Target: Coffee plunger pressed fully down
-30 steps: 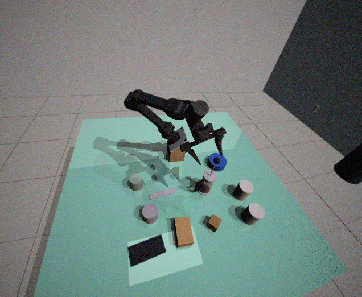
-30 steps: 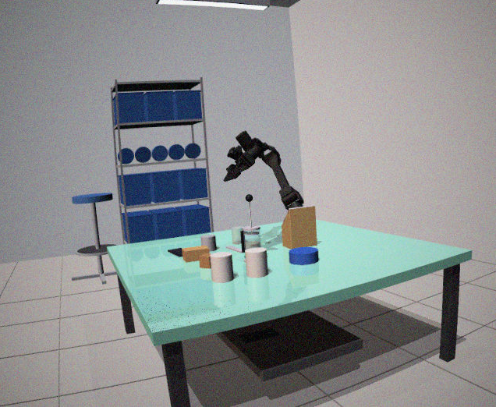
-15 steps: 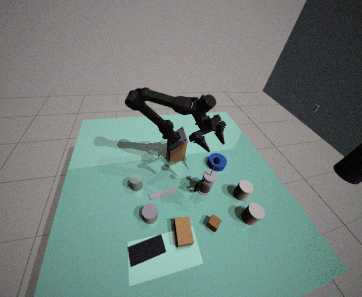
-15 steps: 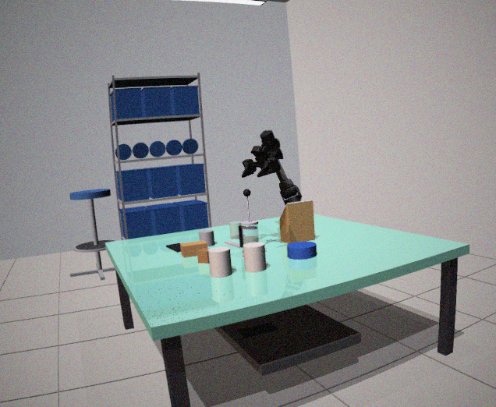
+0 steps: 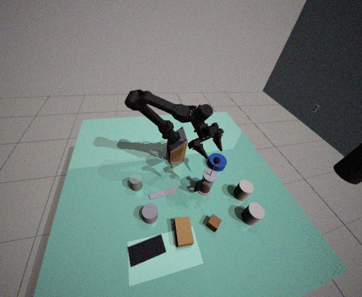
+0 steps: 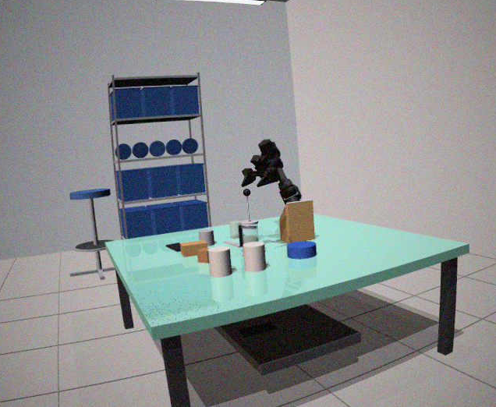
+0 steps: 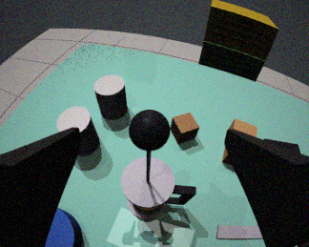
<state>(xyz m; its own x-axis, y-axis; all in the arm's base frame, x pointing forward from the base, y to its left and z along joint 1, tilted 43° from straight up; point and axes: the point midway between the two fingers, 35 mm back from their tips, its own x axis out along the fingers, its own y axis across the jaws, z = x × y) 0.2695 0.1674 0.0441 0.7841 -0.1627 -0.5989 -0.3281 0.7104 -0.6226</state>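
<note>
Now: gripper tip 160 mm above the coffee press, 20 mm short of it and 10 mm to the left of it.
</note>
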